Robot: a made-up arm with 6 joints. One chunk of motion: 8 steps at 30 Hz.
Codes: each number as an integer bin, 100 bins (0 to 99) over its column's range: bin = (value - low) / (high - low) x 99, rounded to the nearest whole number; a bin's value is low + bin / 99 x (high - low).
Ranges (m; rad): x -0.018..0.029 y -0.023..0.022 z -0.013..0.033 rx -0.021..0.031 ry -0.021..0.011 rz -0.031..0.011
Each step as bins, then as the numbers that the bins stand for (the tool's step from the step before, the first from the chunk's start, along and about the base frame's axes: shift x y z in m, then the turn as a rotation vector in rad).
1 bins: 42 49 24 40 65 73
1 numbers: 0.00194 -0.00073 -0.00185 0.00001 0.00001 -0.00003
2 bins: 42 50 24 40 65 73
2 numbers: 0.00194 -0.00027 -0.00185 0.00001 0.00001 -0.00003
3 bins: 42 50 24 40 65 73
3 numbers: 0.00194 -0.00027 -0.00185 0.00001 0.00001 -0.00003
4 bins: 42 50 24 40 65 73
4 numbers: 0.00194 -0.00027 -0.00185 0.00001 0.00001 -0.00003
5 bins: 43 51 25 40 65 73
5 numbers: 0.00241 0.00018 -0.00138 0.00001 0.00001 -0.00003
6 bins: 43 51 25 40 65 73
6 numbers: 0.00241 0.00018 -0.00138 0.00001 0.00001 -0.00003
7 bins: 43 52 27 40 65 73
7 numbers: 0.00241 0.00064 -0.00045 0.00001 0.00001 -0.00003
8 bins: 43 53 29 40 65 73
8 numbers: 0.00241 0.00109 0.00047 0.00001 0.00001 -0.00003
